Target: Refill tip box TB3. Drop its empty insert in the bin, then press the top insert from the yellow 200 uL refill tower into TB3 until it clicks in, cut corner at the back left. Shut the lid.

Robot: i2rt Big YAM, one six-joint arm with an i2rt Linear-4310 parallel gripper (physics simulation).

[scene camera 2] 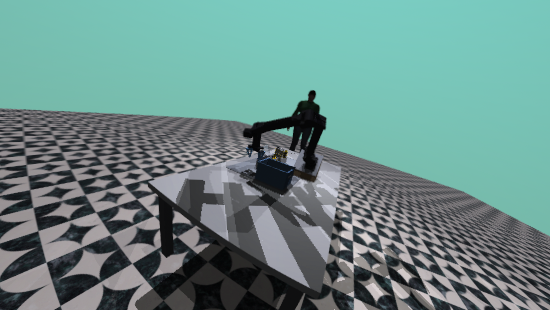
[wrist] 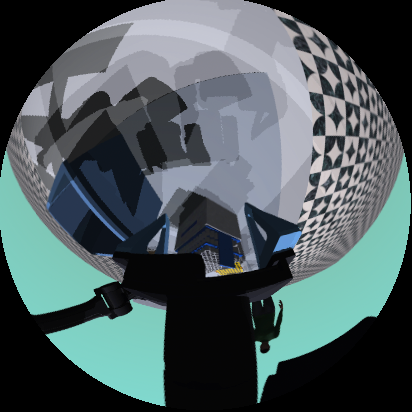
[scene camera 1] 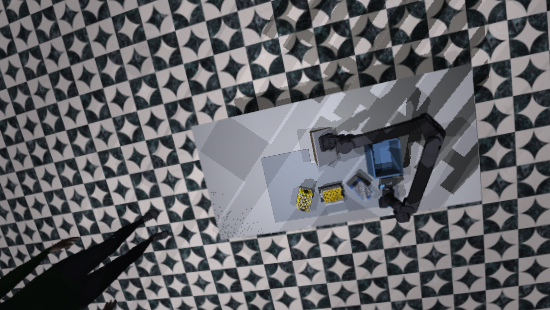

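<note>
My gripper [scene camera 1: 385,186] [scene camera 2: 250,150] [wrist: 204,211] is open and empty, between the blue bin and the table's near edge in scene camera 1. The blue bin [scene camera 1: 369,162] [scene camera 2: 274,175] [wrist: 75,210] stands upright beside it. A grey-and-blue box or stack [scene camera 1: 361,187] [wrist: 205,225] with a pale gridded top stands beyond the fingertips, turned at an angle. Two yellow-topped units, one in the middle [scene camera 1: 332,194] and one at the far left [scene camera 1: 304,199], stand farther along; yellow also shows low in the wrist view. I cannot tell which is TB3 or the 200 uL tower; labels, insert and lid state are unreadable.
The units stand on a blue-grey mat [scene camera 1: 280,175] [wrist: 255,110] on the table [scene camera 1: 220,150] [scene camera 2: 270,250]. The arm's base plate [scene camera 1: 325,158] [scene camera 2: 306,175] stands behind the mat, and the raised arm [scene camera 1: 427,160] reaches around the bin. A person [scene camera 2: 307,112] stands beyond the table.
</note>
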